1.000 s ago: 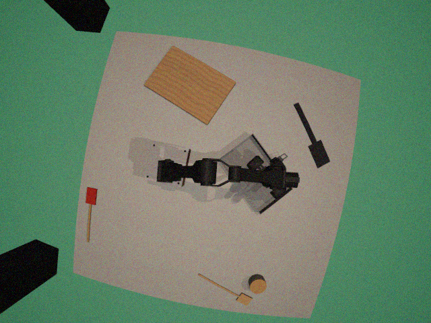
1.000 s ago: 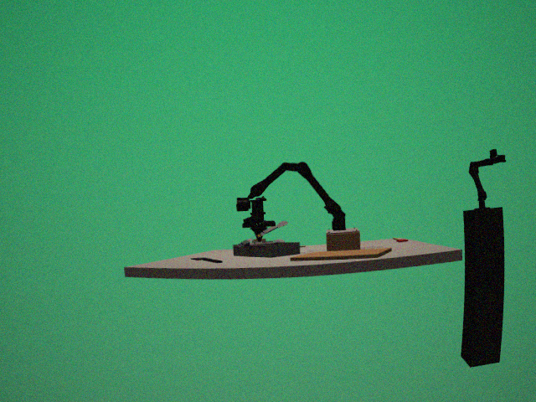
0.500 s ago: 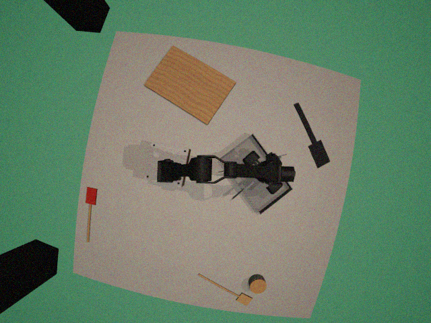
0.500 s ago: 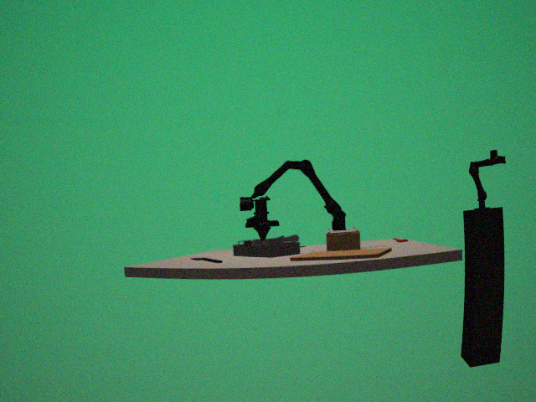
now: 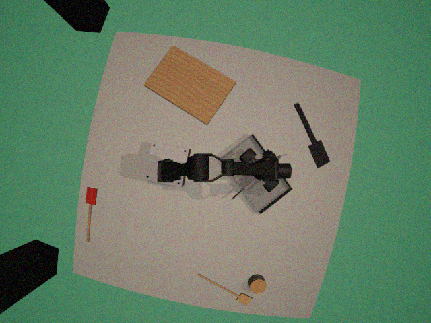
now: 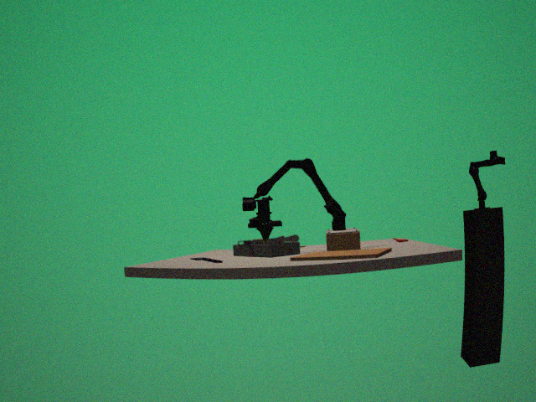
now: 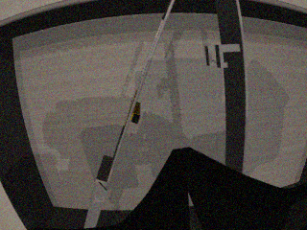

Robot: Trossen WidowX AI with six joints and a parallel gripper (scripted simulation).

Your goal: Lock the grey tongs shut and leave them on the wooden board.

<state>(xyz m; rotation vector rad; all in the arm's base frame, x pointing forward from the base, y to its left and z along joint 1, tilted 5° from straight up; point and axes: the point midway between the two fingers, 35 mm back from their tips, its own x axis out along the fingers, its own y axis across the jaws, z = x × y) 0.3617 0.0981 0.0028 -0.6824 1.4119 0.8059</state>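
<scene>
The roasting tin lies 10 mm ahead of my gripper tip, 20 mm to the right of it and 40 mm below it. Also, from my gripper tip: wooden board (380 mm behind, 320 mm to the left, 60 mm below); black spatula (240 mm ahead, 200 mm to the left, 60 mm below); yellow mark (30 mm to the left).
</scene>
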